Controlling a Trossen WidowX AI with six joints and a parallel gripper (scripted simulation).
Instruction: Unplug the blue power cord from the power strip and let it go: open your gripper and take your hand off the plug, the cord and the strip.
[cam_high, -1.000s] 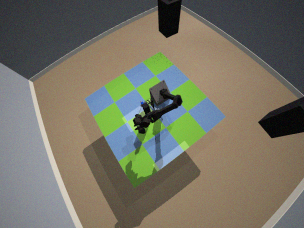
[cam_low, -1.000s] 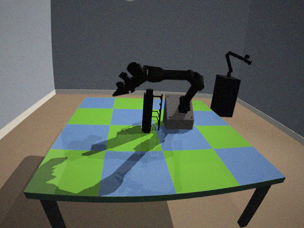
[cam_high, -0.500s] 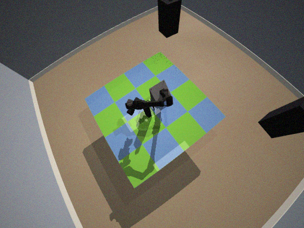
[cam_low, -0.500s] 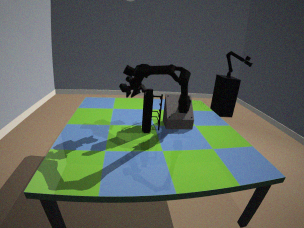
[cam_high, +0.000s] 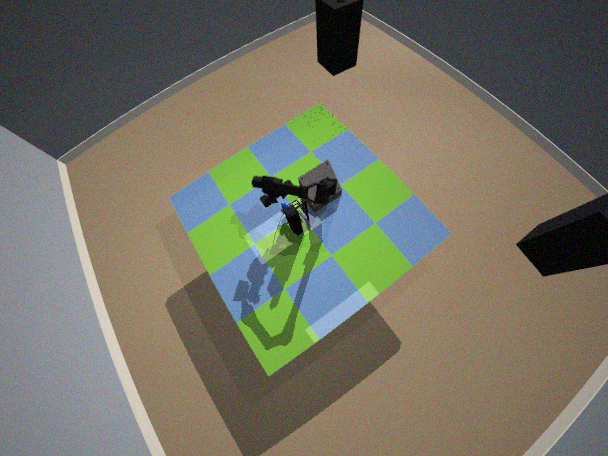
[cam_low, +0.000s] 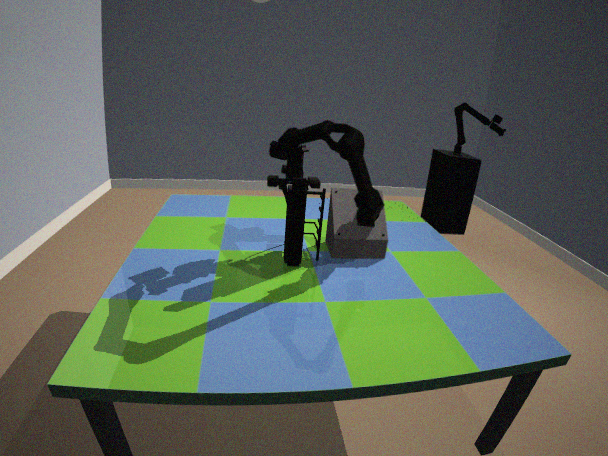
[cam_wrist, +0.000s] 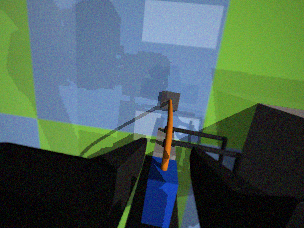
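Right now my gripper tip is 70 mm to the right of the blue plug, 10 mm past it and 10 mm above it.
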